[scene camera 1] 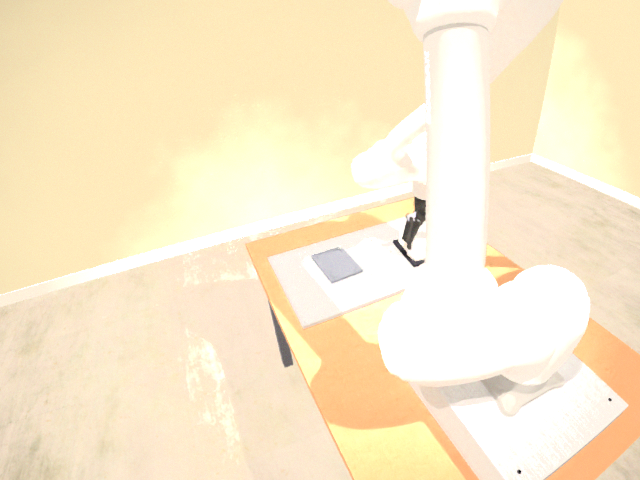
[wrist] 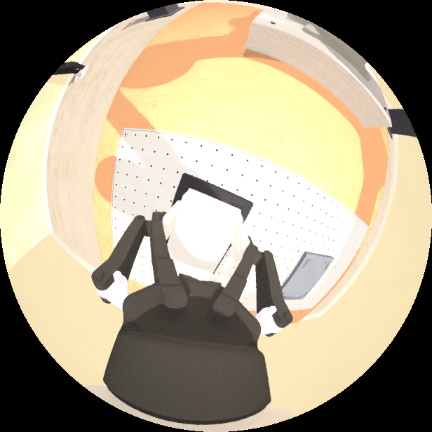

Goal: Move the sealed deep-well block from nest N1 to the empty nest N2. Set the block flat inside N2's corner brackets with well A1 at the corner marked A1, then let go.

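Pixels of known places: gripper, fingertip midpoint: [scene camera 1: 421,252]; arm's base at its link origin: [scene camera 1: 509,368].
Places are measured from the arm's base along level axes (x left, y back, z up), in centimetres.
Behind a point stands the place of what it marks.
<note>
The deep-well block [wrist: 207,225] is a washed-out white box in the dark nest N1 [wrist: 217,191] [scene camera 1: 404,253] @[z -7.0, x -6.7, y -56.2 cm]. My gripper [wrist: 206,217] [scene camera 1: 413,244] @[z -6.4, x -12.1, y -53.6 cm] is shut on the block, with a finger against each of two opposite sides. In the scene view the arm hides part of the block and nest. The block still sits inside the dark frame. The empty nest N2 [scene camera 1: 337,264] @[z -6.8, x 17.3, y -60.5 cm] [wrist: 307,276] is a flat grey-blue plate, left of N1 in the scene view and at the lower right in the wrist view. The A1 marks cannot be read.
Both nests are on a white perforated board [scene camera 1: 310,310] @[z -8.0, x 32.7, y -44.7 cm] [wrist: 240,160] on the orange table [scene camera 1: 361,403] @[z -9.3, x 31.5, y -11.8 cm] [wrist: 225,100]. The arm's base stands on a pale plate [scene camera 1: 584,413] @[z -1.5, x -7.5, y 16.0 cm] at the near end. The table's left edge lies beyond N2 in the scene view.
</note>
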